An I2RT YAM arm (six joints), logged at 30 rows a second.
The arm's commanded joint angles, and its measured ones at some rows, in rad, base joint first. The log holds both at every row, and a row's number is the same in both.
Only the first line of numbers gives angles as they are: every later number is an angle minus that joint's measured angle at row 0.
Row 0, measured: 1.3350, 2.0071, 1.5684, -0.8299, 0.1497, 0.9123
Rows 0 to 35, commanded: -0.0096, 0.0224, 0.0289, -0.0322, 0.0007, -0.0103; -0.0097, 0.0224, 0.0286, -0.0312, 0.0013, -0.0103; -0.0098, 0.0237, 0.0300, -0.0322, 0.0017, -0.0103; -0.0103, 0.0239, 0.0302, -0.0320, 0.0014, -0.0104; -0.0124, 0.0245, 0.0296, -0.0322, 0.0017, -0.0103; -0.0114, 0.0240, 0.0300, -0.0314, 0.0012, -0.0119; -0.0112, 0.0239, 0.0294, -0.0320, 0.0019, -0.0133; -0.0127, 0.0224, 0.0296, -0.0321, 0.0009, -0.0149; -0.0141, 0.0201, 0.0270, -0.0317, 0.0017, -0.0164; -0.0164, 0.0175, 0.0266, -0.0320, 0.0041, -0.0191; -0.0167, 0.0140, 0.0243, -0.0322, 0.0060, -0.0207; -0.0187, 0.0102, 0.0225, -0.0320, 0.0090, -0.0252; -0.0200, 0.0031, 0.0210, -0.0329, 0.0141, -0.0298; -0.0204, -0.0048, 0.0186, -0.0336, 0.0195, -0.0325; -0.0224, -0.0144, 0.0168, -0.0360, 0.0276, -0.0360; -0.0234, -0.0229, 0.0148, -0.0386, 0.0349, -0.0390; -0.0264, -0.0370, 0.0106, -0.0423, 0.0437, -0.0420; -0.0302, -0.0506, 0.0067, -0.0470, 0.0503, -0.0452; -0.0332, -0.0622, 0.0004, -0.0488, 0.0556, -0.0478; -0.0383, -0.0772, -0.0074, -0.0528, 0.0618, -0.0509; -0.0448, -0.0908, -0.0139, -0.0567, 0.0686, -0.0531; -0.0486, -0.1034, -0.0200, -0.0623, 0.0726, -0.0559; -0.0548, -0.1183, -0.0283, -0.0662, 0.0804, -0.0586; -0.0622, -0.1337, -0.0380, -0.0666, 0.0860, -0.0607; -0.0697, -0.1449, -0.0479, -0.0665, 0.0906, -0.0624; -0.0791, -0.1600, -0.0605, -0.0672, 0.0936, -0.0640; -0.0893, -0.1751, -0.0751, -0.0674, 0.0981, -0.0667; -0.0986, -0.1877, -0.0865, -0.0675, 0.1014, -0.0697; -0.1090, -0.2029, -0.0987, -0.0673, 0.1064, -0.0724; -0.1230, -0.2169, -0.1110, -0.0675, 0.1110, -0.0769; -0.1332, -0.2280, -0.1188, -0.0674, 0.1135, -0.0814; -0.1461, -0.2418, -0.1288, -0.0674, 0.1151, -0.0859; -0.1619, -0.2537, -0.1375, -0.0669, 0.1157, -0.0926; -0.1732, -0.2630, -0.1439, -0.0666, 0.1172, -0.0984; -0.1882, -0.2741, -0.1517, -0.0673, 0.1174, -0.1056; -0.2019, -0.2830, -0.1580, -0.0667, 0.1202, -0.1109
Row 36, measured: -0.1759, -0.2300, -0.1445, -0.0542, 0.0573, -0.0790
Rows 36 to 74, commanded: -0.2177, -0.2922, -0.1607, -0.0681, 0.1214, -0.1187; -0.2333, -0.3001, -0.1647, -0.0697, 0.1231, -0.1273; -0.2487, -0.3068, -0.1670, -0.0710, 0.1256, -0.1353; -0.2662, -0.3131, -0.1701, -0.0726, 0.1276, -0.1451; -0.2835, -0.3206, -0.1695, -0.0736, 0.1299, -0.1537; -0.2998, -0.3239, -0.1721, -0.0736, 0.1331, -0.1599; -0.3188, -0.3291, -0.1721, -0.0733, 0.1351, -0.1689; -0.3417, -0.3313, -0.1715, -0.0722, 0.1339, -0.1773; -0.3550, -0.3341, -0.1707, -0.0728, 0.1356, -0.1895; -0.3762, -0.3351, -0.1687, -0.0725, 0.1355, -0.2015; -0.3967, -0.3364, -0.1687, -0.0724, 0.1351, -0.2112; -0.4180, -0.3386, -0.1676, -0.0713, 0.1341, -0.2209; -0.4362, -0.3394, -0.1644, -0.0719, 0.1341, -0.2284; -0.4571, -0.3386, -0.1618, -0.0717, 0.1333, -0.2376; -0.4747, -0.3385, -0.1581, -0.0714, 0.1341, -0.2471; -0.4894, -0.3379, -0.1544, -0.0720, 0.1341, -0.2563; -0.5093, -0.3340, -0.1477, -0.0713, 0.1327, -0.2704; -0.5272, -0.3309, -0.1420, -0.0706, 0.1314, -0.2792; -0.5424, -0.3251, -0.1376, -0.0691, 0.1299, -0.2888; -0.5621, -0.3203, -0.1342, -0.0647, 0.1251, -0.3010; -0.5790, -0.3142, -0.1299, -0.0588, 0.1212, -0.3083; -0.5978, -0.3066, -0.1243, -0.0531, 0.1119, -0.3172; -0.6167, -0.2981, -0.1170, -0.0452, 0.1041, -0.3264; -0.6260, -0.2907, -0.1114, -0.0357, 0.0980, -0.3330; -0.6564, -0.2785, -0.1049, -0.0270, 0.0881, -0.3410; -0.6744, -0.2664, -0.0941, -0.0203, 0.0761, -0.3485; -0.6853, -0.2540, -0.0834, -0.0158, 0.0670, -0.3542; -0.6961, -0.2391, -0.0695, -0.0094, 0.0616, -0.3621; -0.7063, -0.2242, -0.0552, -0.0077, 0.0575, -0.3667; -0.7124, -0.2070, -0.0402, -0.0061, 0.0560, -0.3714; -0.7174, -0.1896, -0.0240, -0.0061, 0.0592, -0.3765; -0.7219, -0.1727, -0.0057, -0.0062, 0.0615, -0.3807; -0.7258, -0.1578, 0.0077, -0.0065, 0.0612, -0.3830; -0.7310, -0.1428, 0.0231, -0.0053, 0.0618, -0.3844; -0.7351, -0.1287, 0.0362, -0.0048, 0.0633, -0.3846; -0.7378, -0.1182, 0.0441, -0.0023, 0.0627, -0.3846; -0.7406, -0.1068, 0.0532, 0.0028, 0.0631, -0.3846; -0.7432, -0.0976, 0.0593, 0.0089, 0.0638, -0.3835; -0.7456, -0.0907, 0.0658, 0.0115, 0.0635, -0.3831
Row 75, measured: -0.7363, -0.0930, 0.0096, -0.0290, 0.0527, -0.3670
